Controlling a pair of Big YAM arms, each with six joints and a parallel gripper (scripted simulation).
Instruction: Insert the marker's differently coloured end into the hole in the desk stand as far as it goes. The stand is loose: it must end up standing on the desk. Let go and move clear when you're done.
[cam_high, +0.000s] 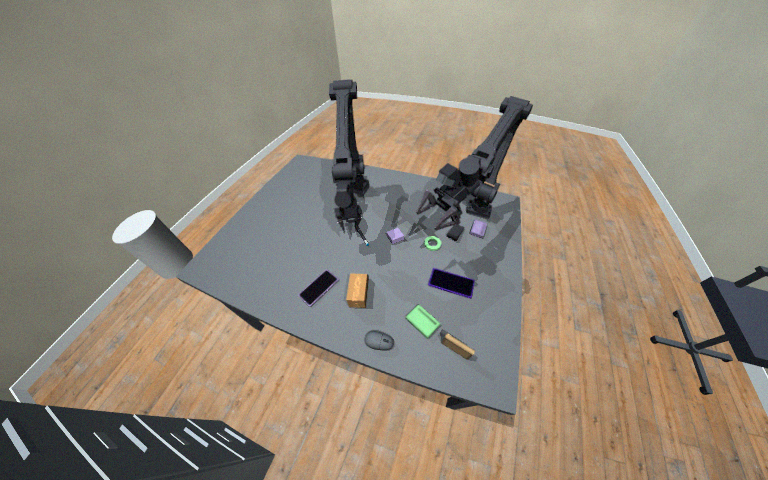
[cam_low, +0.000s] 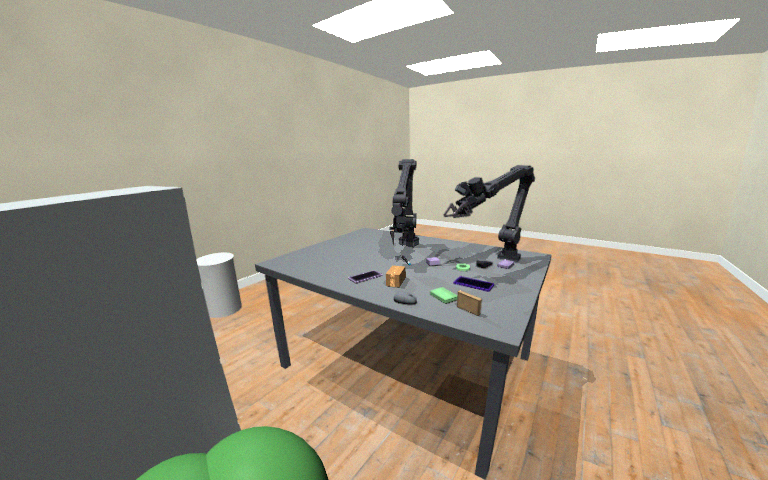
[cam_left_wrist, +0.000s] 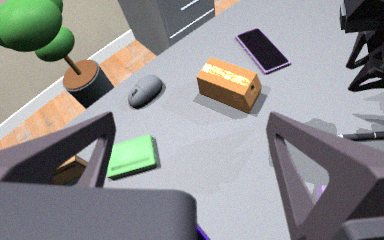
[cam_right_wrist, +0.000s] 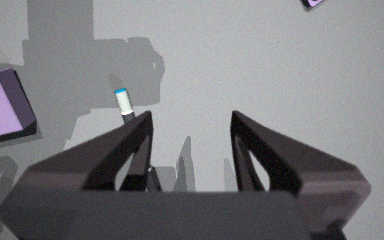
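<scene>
Now: the dark marker 8 cm behind my right hand, 1 cm to the left of it and 12 cm below it. From my right hand the other things lie so: orange-brown desk stand: 19 cm ahead, 10 cm to the left, 9 cm below; mouse: 36 cm ahead, 24 cm to the left, 11 cm below.
</scene>
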